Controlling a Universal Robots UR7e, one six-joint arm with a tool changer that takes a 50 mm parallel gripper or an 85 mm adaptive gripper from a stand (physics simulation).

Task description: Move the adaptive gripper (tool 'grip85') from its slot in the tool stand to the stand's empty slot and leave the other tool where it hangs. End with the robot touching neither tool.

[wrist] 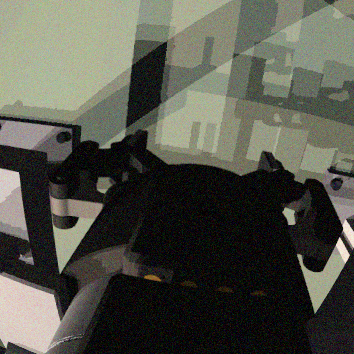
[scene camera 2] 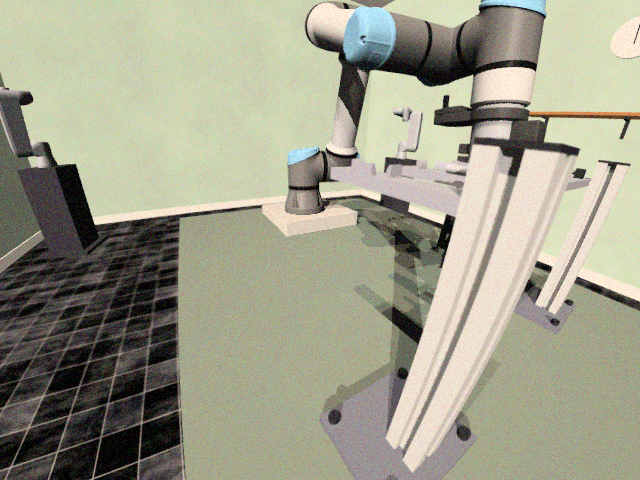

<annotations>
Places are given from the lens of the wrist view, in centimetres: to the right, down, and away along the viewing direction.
adaptive gripper (wrist: 198,225): 0, 1, 5
tool stand (wrist: 40,147): -18, -4, 35
The marked spots on the tool stand and the adaptive gripper are 36 cm apart.
</annotations>
